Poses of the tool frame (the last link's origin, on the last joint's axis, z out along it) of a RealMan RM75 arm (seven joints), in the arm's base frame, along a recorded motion.
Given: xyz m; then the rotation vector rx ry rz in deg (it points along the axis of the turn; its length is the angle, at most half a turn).
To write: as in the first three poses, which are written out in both.
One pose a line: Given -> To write
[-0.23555, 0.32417, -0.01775, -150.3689, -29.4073, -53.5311] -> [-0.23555, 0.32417, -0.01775, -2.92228, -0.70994, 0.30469]
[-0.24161, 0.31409, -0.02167, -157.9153, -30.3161, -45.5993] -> [-0.24161, 0.31409, -0.02167, -3.00646, -0.58169, 0.33883]
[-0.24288, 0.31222, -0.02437, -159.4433, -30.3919, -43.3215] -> [-0.24288, 0.31222, -0.02437, -3.01806, -0.54892, 0.34188]
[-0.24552, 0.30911, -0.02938, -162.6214, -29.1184, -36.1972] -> [-0.24552, 0.30911, -0.02938, -3.02062, -0.45601, 0.32625]
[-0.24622, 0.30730, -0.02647, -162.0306, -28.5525, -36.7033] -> [-0.24622, 0.30730, -0.02647, -3.00986, -0.46450, 0.31765]
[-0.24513, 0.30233, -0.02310, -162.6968, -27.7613, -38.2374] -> [-0.24513, 0.30233, -0.02310, -3.02535, -0.47786, 0.30966]
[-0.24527, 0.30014, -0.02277, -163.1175, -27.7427, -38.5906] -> [-0.24527, 0.30014, -0.02277, -3.03459, -0.47956, 0.31075]
